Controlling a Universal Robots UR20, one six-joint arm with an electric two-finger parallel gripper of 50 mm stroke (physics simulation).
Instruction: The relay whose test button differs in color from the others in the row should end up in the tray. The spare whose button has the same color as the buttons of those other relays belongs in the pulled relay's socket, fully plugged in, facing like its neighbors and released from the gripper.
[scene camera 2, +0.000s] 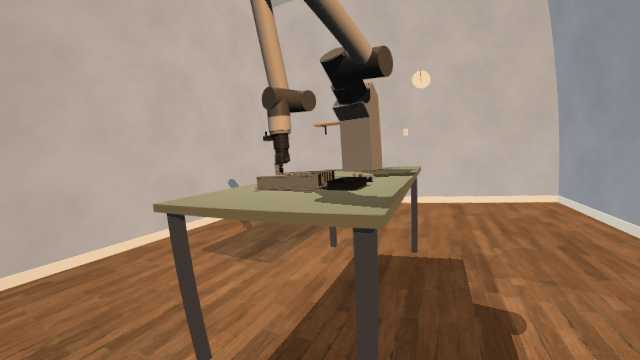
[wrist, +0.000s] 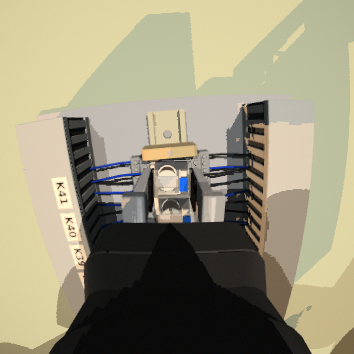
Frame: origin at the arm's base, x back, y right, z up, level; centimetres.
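Seen in the pictures: gripper, between the fingertips: (wrist: 171, 180); arm's base, origin of its link: (scene camera 2: 352, 94).
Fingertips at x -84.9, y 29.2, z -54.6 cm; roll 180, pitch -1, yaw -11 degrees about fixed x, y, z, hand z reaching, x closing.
Pixels of each thing's top centre, then the offset from my fingertips to it. "spot": a spot on its surface instead.
- clear-cased relay, centre of its top: (wrist: 172, 185) dx +0.0, dy +0.2, dz +1.7 cm
- yellow end stop, centre of its top: (wrist: 169, 152) dx +0.3, dy +2.0, dz -1.3 cm
- black tray, centre of its top: (scene camera 2: 347, 179) dx -11.3, dy -34.5, dz -1.9 cm
- K40, a spot on its surface: (wrist: 70, 227) spot: dx -8.9, dy -2.0, dz +0.9 cm
- bare rail, a spot on its surface: (wrist: 167, 122) spot: dx +0.7, dy +4.4, dz -5.0 cm
My gripper (scene camera 2: 280, 170) (wrist: 171, 180) points down at the row and is shut on a clear-cased relay (wrist: 166, 184) with a blue button. The held relay is upright between the grey sockets' terminal blocks, near the yellow end stop (wrist: 170, 151). Whether it is fully seated is hidden by the fingers. Another relay (wrist: 171, 206) with a blue button stands behind it, toward the gripper body, which hides the rest of the row. The black tray (scene camera 2: 345, 184) is beside the panel box (scene camera 2: 287, 182) in the scene view; its contents are too small to tell.
Slotted wire ducts (wrist: 79, 165) (wrist: 257, 170) flank the row, with blue and black wires running in. Labels K41 (wrist: 62, 192), K40 (wrist: 70, 227) and K39 mark the left side. A bare rail (wrist: 167, 122) extends beyond the end stop. Small items (scene camera 2: 357, 174) show behind the tray.
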